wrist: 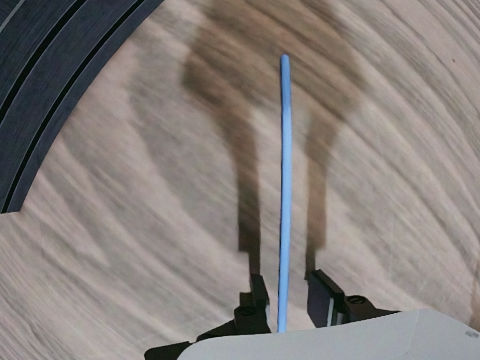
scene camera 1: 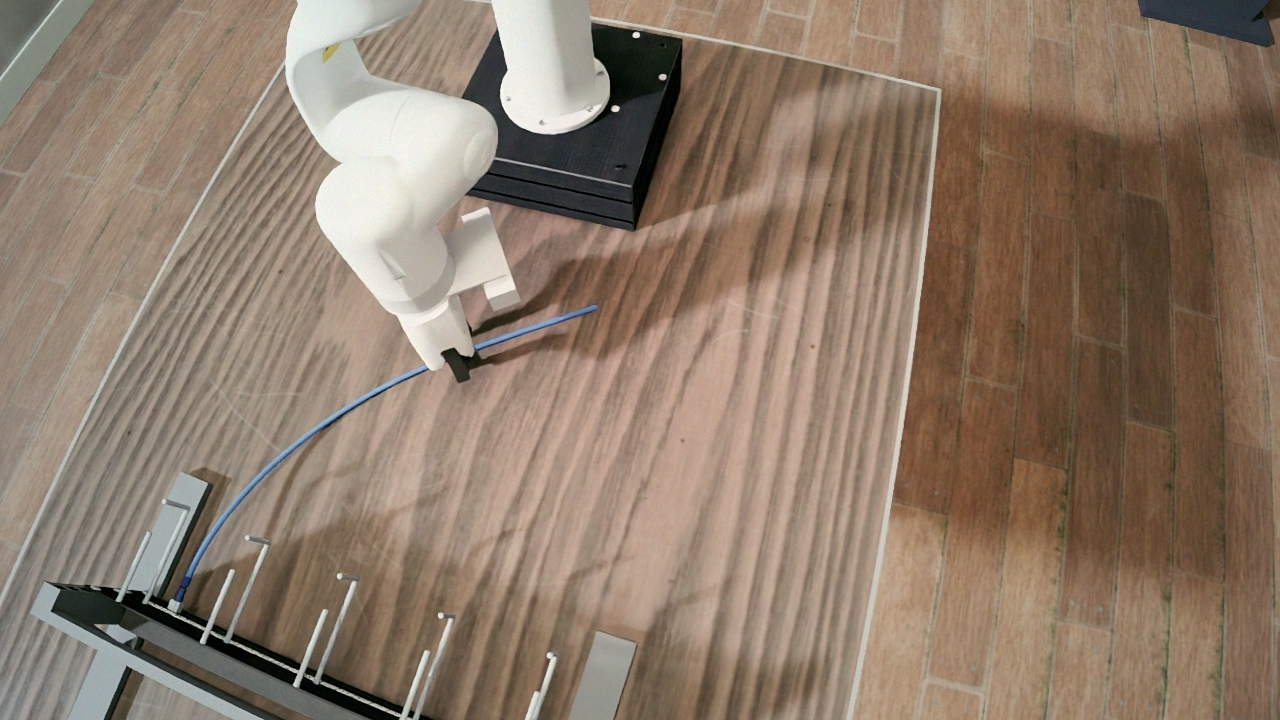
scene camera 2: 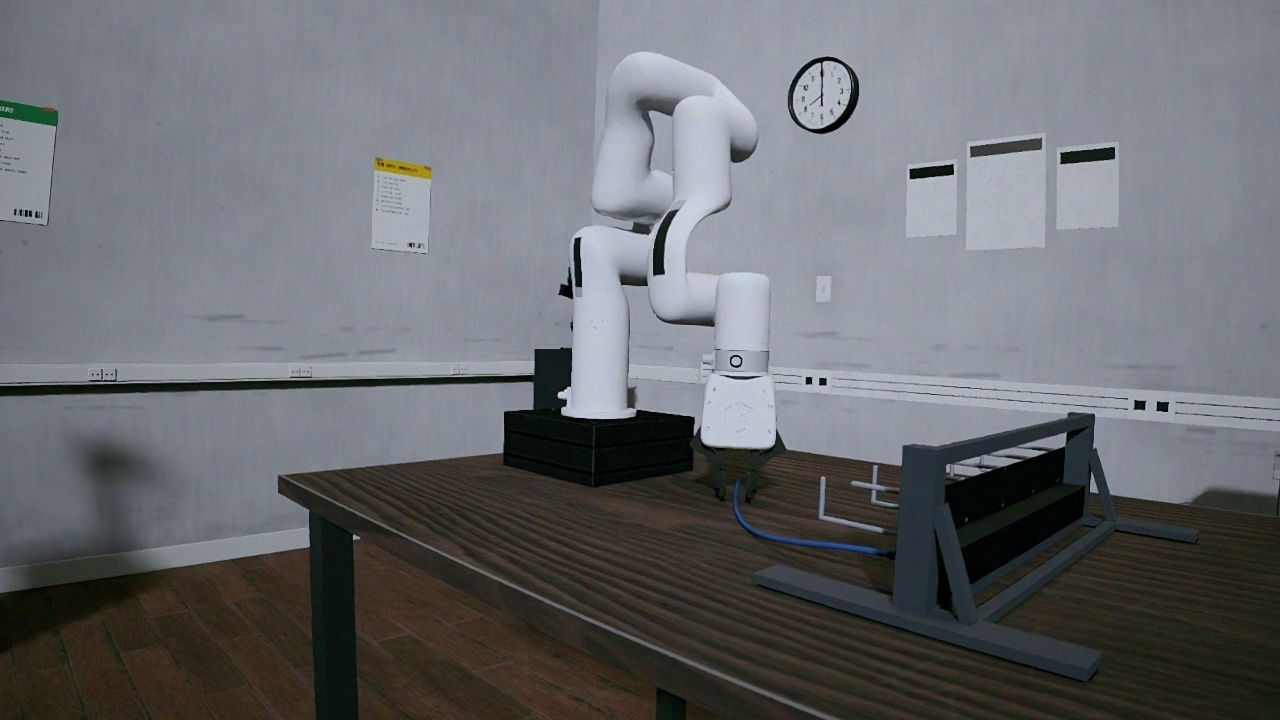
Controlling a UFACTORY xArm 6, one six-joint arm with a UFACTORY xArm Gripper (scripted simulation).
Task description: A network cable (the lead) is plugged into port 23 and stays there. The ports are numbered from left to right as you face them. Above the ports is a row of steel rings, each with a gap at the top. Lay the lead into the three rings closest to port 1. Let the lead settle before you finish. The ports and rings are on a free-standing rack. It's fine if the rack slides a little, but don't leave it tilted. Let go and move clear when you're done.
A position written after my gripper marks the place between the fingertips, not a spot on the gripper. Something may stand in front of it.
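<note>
Grey rack [scene camera 1: 74,609] visible; out of frame in the wrist view. My gripper: [scene camera 1: 463,350], [scene camera 2: 735,497], [wrist: 284,293].
</note>
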